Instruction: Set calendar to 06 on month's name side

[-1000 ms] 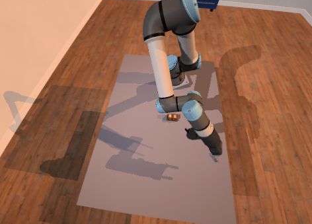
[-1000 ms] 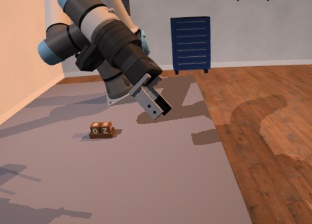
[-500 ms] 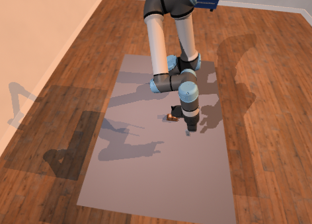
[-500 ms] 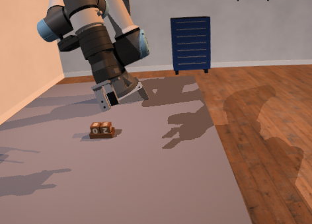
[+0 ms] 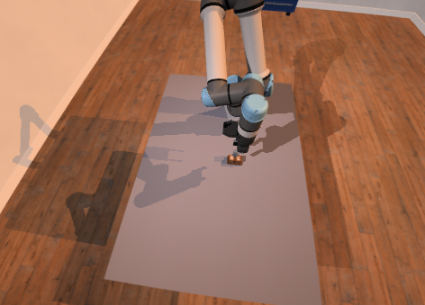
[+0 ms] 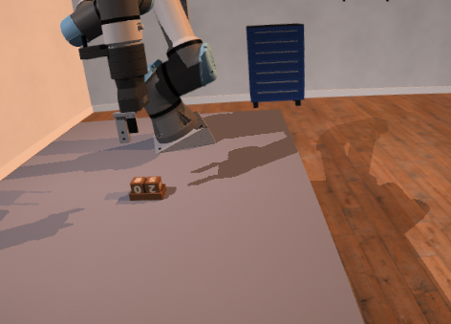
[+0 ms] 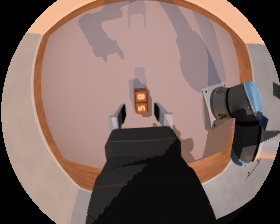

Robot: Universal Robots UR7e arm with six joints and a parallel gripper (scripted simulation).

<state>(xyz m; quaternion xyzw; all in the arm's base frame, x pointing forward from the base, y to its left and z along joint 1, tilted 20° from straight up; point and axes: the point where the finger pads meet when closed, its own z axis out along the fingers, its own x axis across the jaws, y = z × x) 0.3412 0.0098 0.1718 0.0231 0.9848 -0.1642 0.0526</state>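
The brown wooden tray is 160 mm below my hand, 10 mm to the left of it and 10 mm behind it.
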